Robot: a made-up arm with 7 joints. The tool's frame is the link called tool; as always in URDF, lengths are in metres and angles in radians.
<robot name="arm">
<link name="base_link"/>
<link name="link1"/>
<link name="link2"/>
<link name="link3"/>
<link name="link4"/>
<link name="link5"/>
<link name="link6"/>
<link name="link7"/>
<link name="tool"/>
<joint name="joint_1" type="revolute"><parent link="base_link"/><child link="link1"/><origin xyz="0.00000 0.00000 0.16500" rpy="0.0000 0.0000 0.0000"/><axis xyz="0 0 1"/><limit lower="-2.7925" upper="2.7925"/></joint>
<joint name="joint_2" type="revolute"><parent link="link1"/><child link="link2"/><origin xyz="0.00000 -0.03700 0.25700" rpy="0.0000 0.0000 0.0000"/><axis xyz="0 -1 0"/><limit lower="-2.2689" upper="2.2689"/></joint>
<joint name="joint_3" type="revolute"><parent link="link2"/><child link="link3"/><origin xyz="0.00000 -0.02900 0.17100" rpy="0.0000 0.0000 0.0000"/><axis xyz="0 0 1"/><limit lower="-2.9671" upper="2.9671"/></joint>
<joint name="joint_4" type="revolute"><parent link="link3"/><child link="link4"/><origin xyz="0.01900 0.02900 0.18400" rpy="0.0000 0.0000 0.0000"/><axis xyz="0 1 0"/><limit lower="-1.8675" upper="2.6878"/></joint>
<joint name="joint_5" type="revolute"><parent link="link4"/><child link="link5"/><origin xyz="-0.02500 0.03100 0.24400" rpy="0.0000 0.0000 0.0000"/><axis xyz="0 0 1"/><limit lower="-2.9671" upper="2.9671"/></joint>
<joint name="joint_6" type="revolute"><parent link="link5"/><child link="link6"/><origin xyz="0.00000 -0.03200 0.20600" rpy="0.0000 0.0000 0.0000"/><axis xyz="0 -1 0"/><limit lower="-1.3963" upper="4.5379"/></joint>
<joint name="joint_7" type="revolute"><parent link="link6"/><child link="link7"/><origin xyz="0.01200 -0.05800 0.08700" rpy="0.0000 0.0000 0.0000"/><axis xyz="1 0 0"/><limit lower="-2.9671" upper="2.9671"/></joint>
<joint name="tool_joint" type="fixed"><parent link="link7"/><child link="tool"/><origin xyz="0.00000 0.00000 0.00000" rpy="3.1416 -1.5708 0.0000"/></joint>
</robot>
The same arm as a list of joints. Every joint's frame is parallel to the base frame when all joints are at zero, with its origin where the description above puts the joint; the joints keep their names.
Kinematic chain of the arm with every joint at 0, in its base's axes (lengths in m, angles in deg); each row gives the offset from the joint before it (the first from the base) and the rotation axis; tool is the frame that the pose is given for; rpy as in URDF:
joint_1: xyz 0.0000 0.0000 0.1650 axis +z
joint_2: xyz 0.0000 -0.0370 0.2570 axis -y
joint_3: xyz 0.0000 -0.0290 0.1710 axis +z
joint_4: xyz 0.0190 0.0290 0.1840 axis +y
joint_5: xyz -0.0250 0.0310 0.2440 axis +z
joint_6: xyz 0.0000 -0.0320 0.2060 axis -y
joint_7: xyz 0.0120 -0.0580 0.0870 axis +x
tool: xyz 0.0000 0.0000 0.0000 rpy -180.00 -90.00 0.00
Joint limits (deg, base to tool): -160.00..160.00 -130.00..130.00 -170.00..170.00 -107.00..154.00 -170.00..170.00 -80.00..260.00 -170.00..170.00

